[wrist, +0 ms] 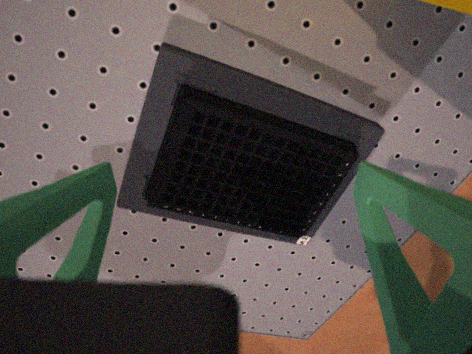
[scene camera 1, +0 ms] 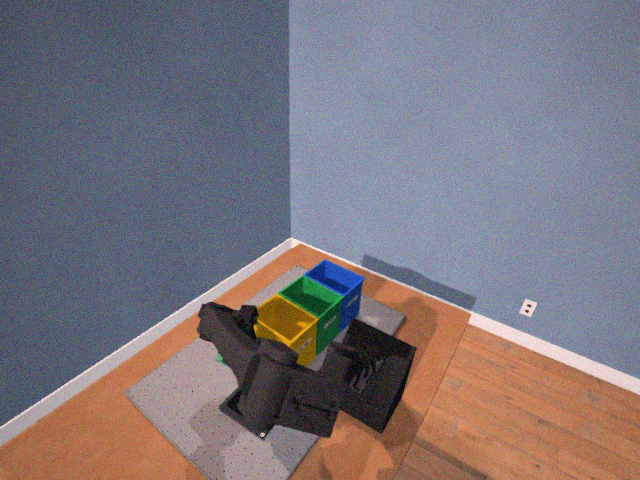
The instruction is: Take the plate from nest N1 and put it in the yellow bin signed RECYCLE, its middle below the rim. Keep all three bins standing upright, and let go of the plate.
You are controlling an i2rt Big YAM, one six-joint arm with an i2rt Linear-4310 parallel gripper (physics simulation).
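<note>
The black plate, with a grid of wells, lies in the dark square-rimmed nest in the wrist view; the plate is hidden by the arm in the scene view. A small white tag, blurred, is at the nest's near corner. My gripper is open and empty, its green fingers to the left and right of the nest in the wrist view, above the board. The yellow bin stands upright; its sign is too small to read.
The green bin and blue bin stand upright in a row behind the yellow one. A large black block is to their right. The grey perforated board lies under the nest. Two walls meet behind the bins.
</note>
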